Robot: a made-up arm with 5 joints.
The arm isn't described. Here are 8 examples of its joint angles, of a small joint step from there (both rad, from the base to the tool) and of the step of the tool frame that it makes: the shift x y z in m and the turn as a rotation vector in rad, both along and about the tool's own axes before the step.
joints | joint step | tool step
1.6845 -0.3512 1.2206 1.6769 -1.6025 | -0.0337 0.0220 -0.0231 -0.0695 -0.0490 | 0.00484 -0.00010 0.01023 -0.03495 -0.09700 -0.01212
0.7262 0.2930 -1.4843 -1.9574 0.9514 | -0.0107 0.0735 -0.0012 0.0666 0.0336 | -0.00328 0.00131 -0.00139 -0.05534 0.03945 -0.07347
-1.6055 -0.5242 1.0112 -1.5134 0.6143 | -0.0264 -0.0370 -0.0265 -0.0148 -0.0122 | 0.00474 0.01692 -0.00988 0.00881 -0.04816 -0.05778
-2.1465 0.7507 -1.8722 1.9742 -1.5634 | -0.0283 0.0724 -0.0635 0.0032 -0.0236 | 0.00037 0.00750 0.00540 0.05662 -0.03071 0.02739
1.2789 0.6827 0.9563 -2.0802 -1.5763 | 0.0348 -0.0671 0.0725 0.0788 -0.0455 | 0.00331 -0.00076 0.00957 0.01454 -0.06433 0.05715
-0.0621 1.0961 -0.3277 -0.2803 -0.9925 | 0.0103 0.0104 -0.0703 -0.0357 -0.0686 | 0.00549 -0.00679 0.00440 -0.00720 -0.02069 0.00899
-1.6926 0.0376 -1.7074 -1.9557 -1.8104 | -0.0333 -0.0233 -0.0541 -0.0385 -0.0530 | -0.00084 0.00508 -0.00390 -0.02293 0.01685 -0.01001
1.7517 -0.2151 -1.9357 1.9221 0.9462 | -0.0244 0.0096 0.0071 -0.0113 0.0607 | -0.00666 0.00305 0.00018 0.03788 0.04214 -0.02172
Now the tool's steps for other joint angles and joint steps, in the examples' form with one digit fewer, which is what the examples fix.
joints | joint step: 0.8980 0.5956 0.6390 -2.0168 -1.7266 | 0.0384 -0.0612 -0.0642 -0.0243 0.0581
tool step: 0.0012 0.0041 -0.0034 -0.0094 0.0818 0.0264
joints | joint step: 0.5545 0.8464 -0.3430 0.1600 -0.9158 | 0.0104 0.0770 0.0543 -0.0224 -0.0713
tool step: -0.0028 -0.0086 -0.0047 -0.1413 -0.0613 0.0213
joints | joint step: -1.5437 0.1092 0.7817 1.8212 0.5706 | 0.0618 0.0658 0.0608 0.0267 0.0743
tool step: 0.0268 -0.0079 0.0093 0.0971 0.0473 -0.1576
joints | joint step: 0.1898 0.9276 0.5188 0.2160 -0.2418 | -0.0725 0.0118 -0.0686 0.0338 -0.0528
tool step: 0.0063 0.0085 0.0185 0.0451 0.0112 0.0403
